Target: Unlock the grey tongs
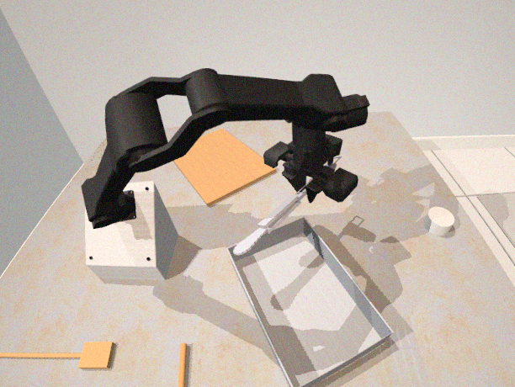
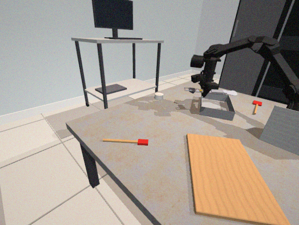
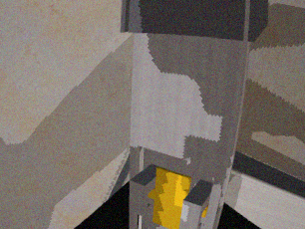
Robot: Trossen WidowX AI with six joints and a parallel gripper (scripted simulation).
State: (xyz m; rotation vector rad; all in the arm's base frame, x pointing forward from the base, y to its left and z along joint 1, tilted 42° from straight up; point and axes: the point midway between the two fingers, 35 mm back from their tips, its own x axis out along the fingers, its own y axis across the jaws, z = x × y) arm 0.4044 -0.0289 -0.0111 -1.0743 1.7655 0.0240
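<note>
Now: the yellow lock piece 20 mm ahead of my gripper tip, 10 mm to the left of it and 40 mm above it. Round my gripper tip: grey roasting tin: 40 mm behind, 170 mm to the right, 90 mm below; wooden board: 240 mm behind, 350 mm to the left, 110 mm below.
</note>
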